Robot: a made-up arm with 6 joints.
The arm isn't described. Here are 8 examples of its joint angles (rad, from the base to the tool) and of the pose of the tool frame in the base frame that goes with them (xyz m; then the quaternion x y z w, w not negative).
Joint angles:
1: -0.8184 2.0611 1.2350 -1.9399 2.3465 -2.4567
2: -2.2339 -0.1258 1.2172 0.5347 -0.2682 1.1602
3: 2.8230 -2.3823 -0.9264 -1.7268 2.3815 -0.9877
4: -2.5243 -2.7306 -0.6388 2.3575 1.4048 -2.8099
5: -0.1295 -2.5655 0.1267 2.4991 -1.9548 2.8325
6: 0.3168 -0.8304 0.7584 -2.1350 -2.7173 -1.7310
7: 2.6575 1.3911 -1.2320 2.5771 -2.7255 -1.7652
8: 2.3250 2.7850 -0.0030 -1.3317 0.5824 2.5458
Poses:
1: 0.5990 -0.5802 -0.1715 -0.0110 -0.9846 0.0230 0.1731
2: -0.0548 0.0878 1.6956 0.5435 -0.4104 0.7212 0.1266
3: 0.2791 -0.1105 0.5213 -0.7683 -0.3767 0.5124 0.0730
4: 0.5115 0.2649 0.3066 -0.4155 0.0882 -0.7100 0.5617
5: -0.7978 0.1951 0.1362 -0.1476 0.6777 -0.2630 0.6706
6: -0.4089 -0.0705 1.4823 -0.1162 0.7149 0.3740 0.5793
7: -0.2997 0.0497 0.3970 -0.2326 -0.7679 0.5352 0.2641
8: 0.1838 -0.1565 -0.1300 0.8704 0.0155 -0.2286 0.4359
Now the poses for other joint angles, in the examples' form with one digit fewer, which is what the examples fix.
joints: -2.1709 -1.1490 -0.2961 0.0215 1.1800 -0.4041
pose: 0.082 0.320 1.189 -0.692 -0.473 -0.378 0.394
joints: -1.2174 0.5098 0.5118 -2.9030 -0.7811 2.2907
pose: 0.378 -0.708 1.123 0.042 -0.427 -0.342 0.836
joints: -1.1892 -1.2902 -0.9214 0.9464 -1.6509 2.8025
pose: -0.153 0.204 1.000 -0.353 0.806 0.447 0.159
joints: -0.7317 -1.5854 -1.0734 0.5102 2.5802 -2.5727
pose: -0.285 0.124 0.827 -0.035 -0.054 0.877 0.476
